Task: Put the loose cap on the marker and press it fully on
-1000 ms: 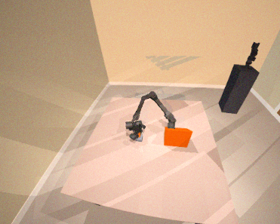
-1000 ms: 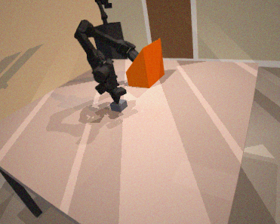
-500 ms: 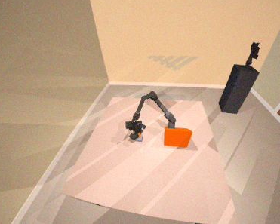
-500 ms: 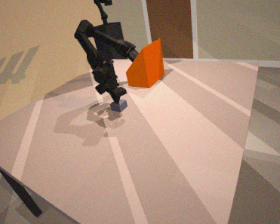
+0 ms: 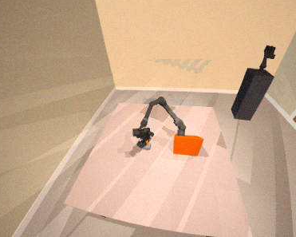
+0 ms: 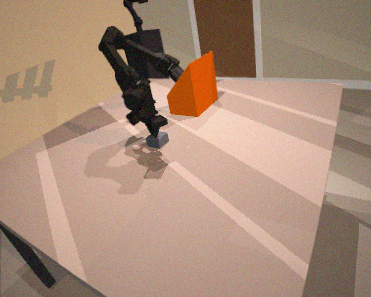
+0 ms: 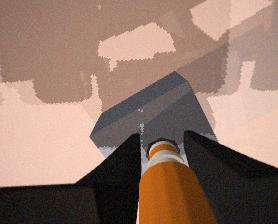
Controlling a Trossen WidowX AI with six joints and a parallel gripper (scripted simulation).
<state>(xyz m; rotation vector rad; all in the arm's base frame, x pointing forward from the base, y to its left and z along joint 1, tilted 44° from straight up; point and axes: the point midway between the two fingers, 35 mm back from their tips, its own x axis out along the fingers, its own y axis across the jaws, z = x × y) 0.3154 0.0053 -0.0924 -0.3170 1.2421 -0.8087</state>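
My gripper tip is now 10 mm past the orange cap and 50 mm below it. Also, from my gripper tip: holder block: 10 mm behind, 20 mm below.
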